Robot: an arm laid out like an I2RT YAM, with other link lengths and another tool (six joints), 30 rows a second.
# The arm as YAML. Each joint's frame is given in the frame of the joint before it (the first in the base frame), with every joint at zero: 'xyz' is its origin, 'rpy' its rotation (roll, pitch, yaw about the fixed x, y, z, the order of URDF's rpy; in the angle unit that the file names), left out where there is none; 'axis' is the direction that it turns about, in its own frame. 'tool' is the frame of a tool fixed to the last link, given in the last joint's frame.
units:
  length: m
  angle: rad
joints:
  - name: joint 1
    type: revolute
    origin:
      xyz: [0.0, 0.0, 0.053]
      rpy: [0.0, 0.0, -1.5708]
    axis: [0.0, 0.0, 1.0]
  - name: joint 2
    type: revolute
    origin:
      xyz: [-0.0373, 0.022, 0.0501]
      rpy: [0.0, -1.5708, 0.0]
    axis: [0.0, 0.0, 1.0]
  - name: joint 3
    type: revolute
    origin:
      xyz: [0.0, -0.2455, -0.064]
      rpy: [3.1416, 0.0, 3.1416]
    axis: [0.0, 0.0, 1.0]
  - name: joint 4
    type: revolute
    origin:
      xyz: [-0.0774, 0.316, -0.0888]
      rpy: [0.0, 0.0, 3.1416]
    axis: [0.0, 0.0, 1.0]
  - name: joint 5
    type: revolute
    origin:
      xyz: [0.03, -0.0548, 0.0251]
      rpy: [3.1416, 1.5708, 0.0]
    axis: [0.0, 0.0, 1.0]
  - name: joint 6
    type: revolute
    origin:
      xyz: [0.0, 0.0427, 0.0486]
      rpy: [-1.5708, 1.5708, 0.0]
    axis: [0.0, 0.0, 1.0]
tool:
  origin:
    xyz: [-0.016, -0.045, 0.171]
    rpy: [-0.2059, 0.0, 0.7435]
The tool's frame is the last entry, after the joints.
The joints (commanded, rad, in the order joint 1, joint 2, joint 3, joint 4, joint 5, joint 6), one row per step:
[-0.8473, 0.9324, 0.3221, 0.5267, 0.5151, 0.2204]
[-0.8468, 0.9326, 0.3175, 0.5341, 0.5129, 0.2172]
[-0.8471, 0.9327, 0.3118, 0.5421, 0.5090, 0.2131]
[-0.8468, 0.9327, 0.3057, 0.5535, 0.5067, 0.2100]
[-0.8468, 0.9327, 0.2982, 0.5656, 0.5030, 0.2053]
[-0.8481, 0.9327, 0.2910, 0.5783, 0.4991, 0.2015]
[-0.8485, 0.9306, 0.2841, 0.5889, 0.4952, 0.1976]
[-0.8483, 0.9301, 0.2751, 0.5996, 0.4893, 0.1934]
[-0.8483, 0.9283, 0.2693, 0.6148, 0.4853, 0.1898]
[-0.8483, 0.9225, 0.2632, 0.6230, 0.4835, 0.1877]
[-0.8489, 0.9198, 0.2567, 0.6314, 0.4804, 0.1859]
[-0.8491, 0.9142, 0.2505, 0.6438, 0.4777, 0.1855]
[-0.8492, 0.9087, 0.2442, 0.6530, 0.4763, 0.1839]
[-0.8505, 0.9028, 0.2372, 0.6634, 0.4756, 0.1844]
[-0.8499, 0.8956, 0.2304, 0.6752, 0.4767, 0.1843]
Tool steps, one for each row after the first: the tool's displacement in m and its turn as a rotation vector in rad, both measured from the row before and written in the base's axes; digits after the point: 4 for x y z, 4 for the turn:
[0.0003, 0.0006, -0.0009, -0.0025, 0.0013, 0.0029]
[0.0003, 0.0007, -0.0014, -0.0023, 0.0023, 0.0039]
[0.0002, 0.0007, -0.0006, -0.0045, -0.0006, 0.0028]
[0.0002, 0.0009, -0.0013, -0.0043, 0.0013, 0.0040]
[-0.0002, 0.0005, -0.0009, -0.0048, -0.0001, 0.0028]
[0.0001, 0.0009, -0.0004, -0.0051, -0.0002, 0.0037]
[0.0005, 0.0015, -0.0022, -0.0024, 0.0024, 0.0063]
[0.0005, 0.0007, 0.0013, -0.0091, -0.0041, 0.0042]
[-0.0003, 0.0008, 0.0010, -0.0064, -0.0032, 0.0019]
[-0.0002, 0.0008, -0.0004, -0.0038, -0.0014, 0.0026]
[-0.0001, 0.0008, 0.0021, -0.0089, -0.0075, 0.0025]
[-0.0004, 0.0008, 0.0011, -0.0067, -0.0040, 0.0013]
[-0.0010, 0.0005, 0.0013, -0.0069, -0.0066, -0.0006]
[-0.0007, 0.0008, 0.0023, -0.0092, -0.0080, -0.0005]

